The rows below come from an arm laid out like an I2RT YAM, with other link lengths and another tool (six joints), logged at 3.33 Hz.
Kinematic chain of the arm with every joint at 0, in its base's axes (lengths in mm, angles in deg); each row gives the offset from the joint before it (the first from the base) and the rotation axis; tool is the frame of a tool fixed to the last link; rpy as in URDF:
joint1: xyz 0 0 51 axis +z
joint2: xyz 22 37.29 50.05 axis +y
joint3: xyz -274.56 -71.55 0 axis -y
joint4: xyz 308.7 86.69 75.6 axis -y
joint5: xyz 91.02 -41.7 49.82 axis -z
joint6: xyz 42.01 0 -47.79 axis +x
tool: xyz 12 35 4 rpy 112.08 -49.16 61.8
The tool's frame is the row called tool.
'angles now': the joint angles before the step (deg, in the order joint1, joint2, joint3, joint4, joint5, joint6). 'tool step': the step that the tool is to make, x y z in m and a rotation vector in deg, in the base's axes. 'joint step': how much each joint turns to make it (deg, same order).
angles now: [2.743, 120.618, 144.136, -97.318, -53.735, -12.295]
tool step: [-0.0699, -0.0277, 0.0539, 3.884, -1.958, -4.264]
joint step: [-3.829, -15.222, -10.814, -0.021, -3.521, 2.878]
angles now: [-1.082, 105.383, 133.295, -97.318, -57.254, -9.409]
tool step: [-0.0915, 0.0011, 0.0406, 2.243, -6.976, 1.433]
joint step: [-0.109, -15.760, -9.595, 0.020, -2.798, -0.874]
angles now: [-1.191, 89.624, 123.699, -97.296, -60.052, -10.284]
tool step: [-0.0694, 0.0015, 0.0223, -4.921, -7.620, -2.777]
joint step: [0.006, -10.427, -2.762, 0.013, 5.511, -0.057]
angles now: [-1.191, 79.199, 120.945, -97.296, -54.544, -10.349]
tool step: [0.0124, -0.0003, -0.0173, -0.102, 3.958, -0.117]
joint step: [-0.008, -0.106, -4.203, 0.132, 0.214, -0.013]
